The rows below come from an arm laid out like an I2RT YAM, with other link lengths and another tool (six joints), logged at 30 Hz.
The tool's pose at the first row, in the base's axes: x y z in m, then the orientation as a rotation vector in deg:
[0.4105 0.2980 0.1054 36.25 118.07 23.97]
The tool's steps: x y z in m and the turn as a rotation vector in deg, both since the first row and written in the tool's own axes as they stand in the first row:
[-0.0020 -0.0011 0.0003 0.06 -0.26 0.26]
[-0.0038 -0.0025 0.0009 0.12 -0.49 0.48]
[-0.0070 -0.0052 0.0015 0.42 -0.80 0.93]
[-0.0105 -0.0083 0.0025 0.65 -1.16 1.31]
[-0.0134 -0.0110 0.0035 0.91 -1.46 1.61]
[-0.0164 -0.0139 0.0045 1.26 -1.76 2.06]
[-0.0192 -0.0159 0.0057 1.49 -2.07 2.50]
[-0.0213 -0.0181 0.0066 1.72 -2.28 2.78]
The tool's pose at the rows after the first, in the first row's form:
[0.4114 0.2960 0.1060 36.58 117.78 23.96]
[0.4123 0.2938 0.1062 36.87 117.53 23.93]
[0.4135 0.2898 0.1066 37.55 117.22 23.77]
[0.4151 0.2853 0.1069 38.12 116.86 23.61]
[0.4165 0.2814 0.1069 38.61 116.59 23.41]
[0.4179 0.2774 0.1069 39.32 116.30 23.19]
[0.4197 0.2742 0.1071 39.94 115.96 23.09]
[0.4208 0.2712 0.1069 40.38 115.76 22.94]

